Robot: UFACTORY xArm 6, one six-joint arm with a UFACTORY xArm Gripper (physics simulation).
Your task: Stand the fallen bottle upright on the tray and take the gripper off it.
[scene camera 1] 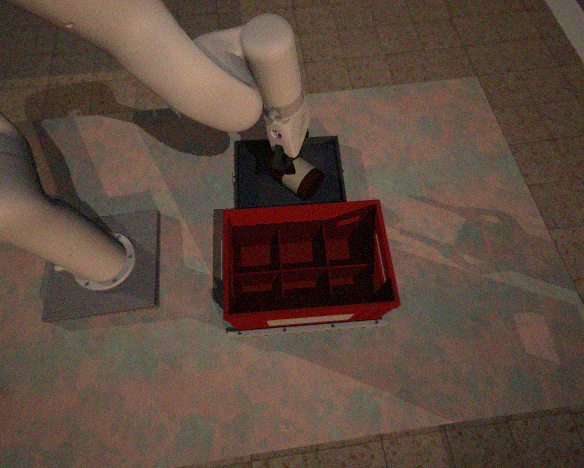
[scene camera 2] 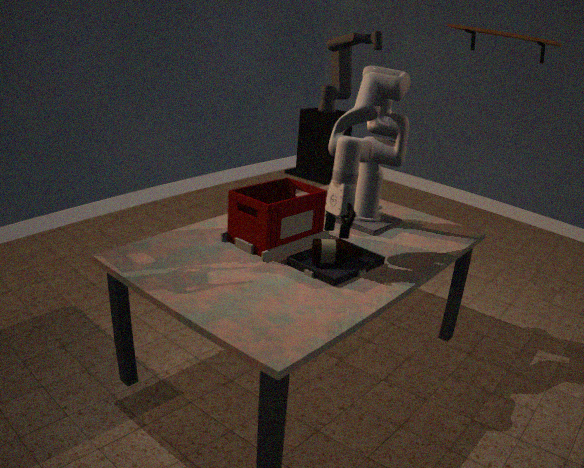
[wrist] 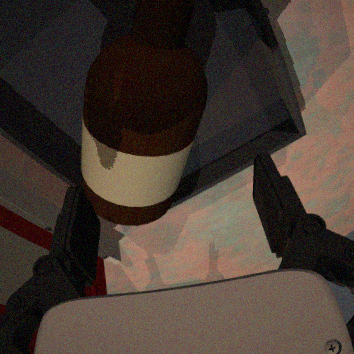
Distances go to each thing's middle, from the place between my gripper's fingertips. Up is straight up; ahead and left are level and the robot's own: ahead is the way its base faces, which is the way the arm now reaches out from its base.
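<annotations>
There is the brown bottle (scene camera 1: pixel 307 180), which I see 60 mm below my hand and 10 mm to the right of it.
</annotations>
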